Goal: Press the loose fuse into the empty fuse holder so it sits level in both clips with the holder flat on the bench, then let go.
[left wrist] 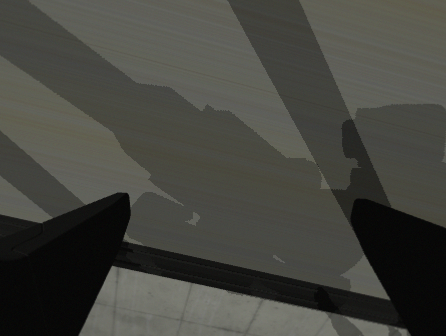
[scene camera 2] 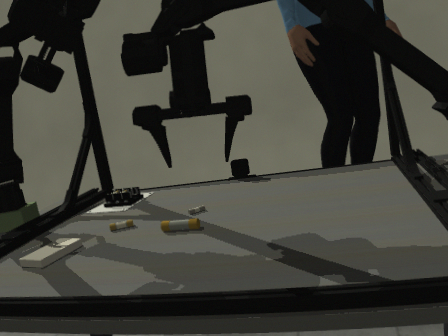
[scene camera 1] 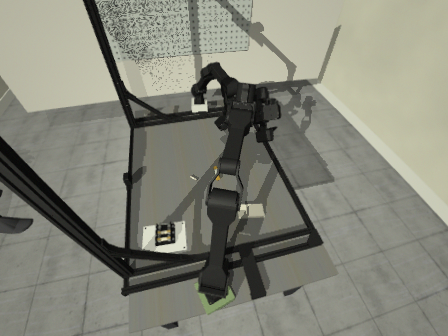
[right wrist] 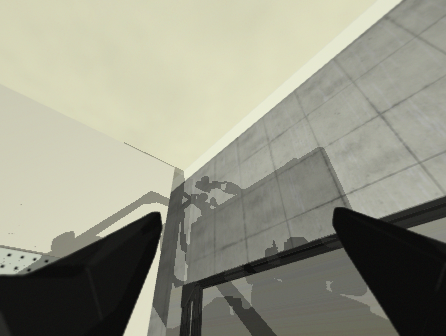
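Pixels of known places: left gripper, fingertip midpoint: (left wrist: pixel 241 206) (scene camera 2: pixel 198 164); right gripper, fingertip midpoint: (scene camera 2: pixel 54 47) (right wrist: pixel 246 217); left arm's base, origin of the base link: (scene camera 1: pixel 199 101); right arm's base, origin of the base link: (scene camera 2: pixel 11 208) (scene camera 1: pixel 214 290).
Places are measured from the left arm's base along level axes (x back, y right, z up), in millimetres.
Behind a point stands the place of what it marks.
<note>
Three loose fuses lie apart on the bench: a large orange-capped one (scene camera 2: pixel 180 225) @(y -78, x -553, z -53 mm) (scene camera 1: pixel 218 178) @(y -74, x -596, z -50 mm), a smaller orange-capped one (scene camera 2: pixel 121 225) @(y -53, x -714, z -57 mm) and a small pale one (scene camera 2: pixel 196 210) @(y 40, x -574, z -60 mm) (scene camera 1: pixel 194 177) @(y 41, x -582, z -55 mm). A black fuse-holder block (scene camera 1: pixel 165 234) @(y 160, x -859, z -53 mm) (scene camera 2: pixel 122 196) @(y 135, x -836, z -39 mm) with gold parts sits on a white board (scene camera 1: pixel 149 236) @(y 226, x -857, z -63 mm); which place in it is empty cannot be told. My left gripper (scene camera 2: pixel 198 164) @(y -169, x -445, z 80 mm) (left wrist: pixel 241 206) @(y -169, x -445, z 80 mm) is open and empty, pointing down well above the bench. My right gripper (right wrist: pixel 246 217) @(y -291, x -577, z 292 mm) is open and empty, raised and facing the wall and floor; dark arm parts crowd it in scene camera 1.
A cream block (scene camera 1: pixel 254 210) @(y -215, x -784, z -50 mm) (scene camera 2: pixel 50 252) @(y -219, x -763, z -50 mm) lies near the large fuse's side of the bench. A green block (scene camera 1: pixel 225 300) @(y -53, x -1119, z -13 mm) (scene camera 2: pixel 20 217) @(y -49, x -1025, z -29 mm) is under the right arm's base. A black frame borders the bench. A small black fixture (scene camera 2: pixel 240 167) @(y 343, x -569, z -32 mm) stands at its edge. A person stands behind it.
</note>
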